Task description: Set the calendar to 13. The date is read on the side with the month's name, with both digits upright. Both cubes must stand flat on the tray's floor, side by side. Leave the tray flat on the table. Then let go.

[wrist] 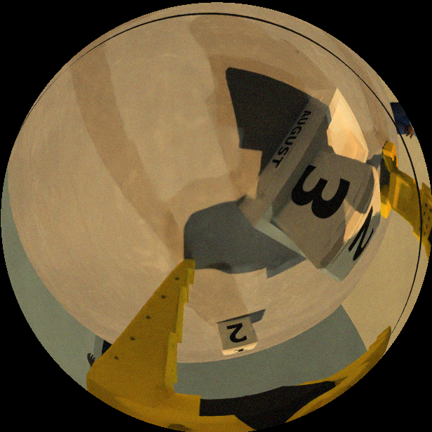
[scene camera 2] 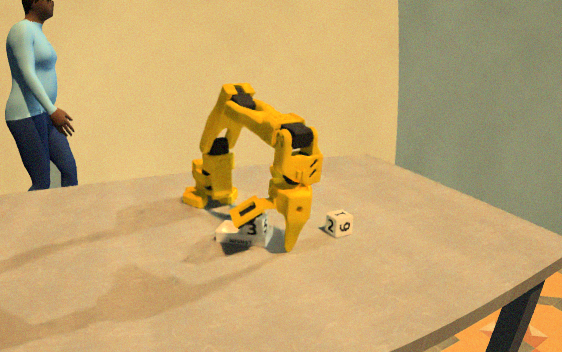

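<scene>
The white tray (scene camera 2: 225,233) (wrist: 272,187) rests on the table with AUGUST on its front wall. A white cube (scene camera 2: 259,231) (wrist: 320,200) stands in its right half, with an upright 3 on the month side; in the wrist view a 2 shows on another face. The tray's left half holds no cube. The other cube (scene camera 2: 339,223) (wrist: 237,336) lies on the table to the right of the tray, showing 2, 1 and a 6 or 9. My gripper (scene camera 2: 262,235) (wrist: 289,294) is wide open and empty. Its fixed jaw is right of the tray; its moving jaw partly covers the tray cube in the scene view.
The arm's base (scene camera 2: 215,185) (wrist: 407,192) stands on the table (scene camera 2: 350,295) behind the tray. The table's right edge runs beyond the loose cube. A person (scene camera 2: 37,95) stands behind the table at the left. The arm's shadow falls around the tray.
</scene>
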